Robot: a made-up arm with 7 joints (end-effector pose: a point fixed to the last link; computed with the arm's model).
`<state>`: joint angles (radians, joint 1 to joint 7).
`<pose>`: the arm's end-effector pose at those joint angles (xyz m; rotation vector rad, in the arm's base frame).
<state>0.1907 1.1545 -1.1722 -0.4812 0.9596 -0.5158 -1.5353</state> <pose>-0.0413 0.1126 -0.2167 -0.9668 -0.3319 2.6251</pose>
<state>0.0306 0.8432 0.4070 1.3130 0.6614 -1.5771 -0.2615</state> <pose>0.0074 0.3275 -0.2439 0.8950 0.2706 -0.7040</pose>
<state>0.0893 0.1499 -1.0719 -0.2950 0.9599 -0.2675 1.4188</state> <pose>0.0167 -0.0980 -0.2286 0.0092 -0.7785 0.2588</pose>
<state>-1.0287 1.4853 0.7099 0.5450 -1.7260 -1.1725 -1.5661</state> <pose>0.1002 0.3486 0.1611 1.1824 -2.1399 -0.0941</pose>
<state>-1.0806 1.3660 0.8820 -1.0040 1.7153 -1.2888 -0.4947</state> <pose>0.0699 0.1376 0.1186 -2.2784 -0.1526 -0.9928</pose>
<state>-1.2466 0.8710 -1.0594 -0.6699 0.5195 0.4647 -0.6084</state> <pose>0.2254 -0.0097 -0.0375 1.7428 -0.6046 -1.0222</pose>
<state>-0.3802 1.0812 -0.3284 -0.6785 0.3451 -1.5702 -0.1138</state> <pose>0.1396 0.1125 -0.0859 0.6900 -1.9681 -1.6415</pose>
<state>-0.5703 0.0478 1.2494 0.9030 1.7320 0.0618 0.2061</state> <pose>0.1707 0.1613 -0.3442 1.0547 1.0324 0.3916</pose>
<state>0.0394 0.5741 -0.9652 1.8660 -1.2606 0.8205 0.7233</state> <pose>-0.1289 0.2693 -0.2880 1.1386 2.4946 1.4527</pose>
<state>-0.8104 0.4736 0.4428 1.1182 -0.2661 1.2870 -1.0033</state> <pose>0.2638 0.1930 -0.2544 -1.2265 1.2033 -0.4288</pose>
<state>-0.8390 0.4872 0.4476 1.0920 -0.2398 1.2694 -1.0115</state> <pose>0.2742 0.1968 -0.2416 -1.1652 1.1583 -0.4453</pose>
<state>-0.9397 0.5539 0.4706 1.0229 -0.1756 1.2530 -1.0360</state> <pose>0.3018 0.2139 -0.1924 -1.0149 1.0140 -0.4750</pose>
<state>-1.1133 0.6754 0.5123 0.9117 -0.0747 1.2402 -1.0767</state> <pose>0.3274 0.2411 -0.0996 -0.7921 0.7597 -0.4902</pose>
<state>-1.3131 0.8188 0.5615 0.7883 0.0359 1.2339 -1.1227</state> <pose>0.3210 0.2678 0.0087 -0.5755 0.4561 -0.4626</pose>
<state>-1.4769 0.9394 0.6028 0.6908 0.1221 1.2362 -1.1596</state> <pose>0.2880 0.2866 0.0886 -0.4340 0.2023 -0.4088</pose>
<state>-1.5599 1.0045 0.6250 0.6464 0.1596 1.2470 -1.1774</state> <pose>0.2624 0.2958 0.1230 -0.3852 0.0750 -0.3742</pose>
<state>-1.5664 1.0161 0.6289 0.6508 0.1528 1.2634 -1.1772</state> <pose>0.2591 0.2980 0.1249 -0.4023 0.0704 -0.3748</pose>
